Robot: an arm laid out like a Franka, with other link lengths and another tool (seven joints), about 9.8 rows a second.
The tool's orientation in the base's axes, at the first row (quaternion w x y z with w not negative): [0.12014 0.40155 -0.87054 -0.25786]
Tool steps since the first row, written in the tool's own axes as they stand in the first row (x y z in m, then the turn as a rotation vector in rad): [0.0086 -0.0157 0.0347 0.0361 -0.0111 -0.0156]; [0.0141 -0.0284 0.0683 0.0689 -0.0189 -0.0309]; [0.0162 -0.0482 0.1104 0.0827 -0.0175 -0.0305]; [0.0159 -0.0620 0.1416 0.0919 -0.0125 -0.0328]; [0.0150 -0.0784 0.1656 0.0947 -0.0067 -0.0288]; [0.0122 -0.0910 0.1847 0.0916 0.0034 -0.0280]
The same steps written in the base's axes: [-0.0100 -0.0029 -0.0376 -0.0099 -0.0390 0.0071]; [-0.0195 -0.0021 -0.0727 -0.0198 -0.0736 0.0157]; [-0.0258 0.0003 -0.1188 -0.0298 -0.0832 0.0162]; [-0.0298 0.0040 -0.1525 -0.0380 -0.0883 0.0209]; [-0.0287 0.0043 -0.1815 -0.0452 -0.0859 0.0207]; [-0.0268 0.0063 -0.2044 -0.0499 -0.0777 0.0255]
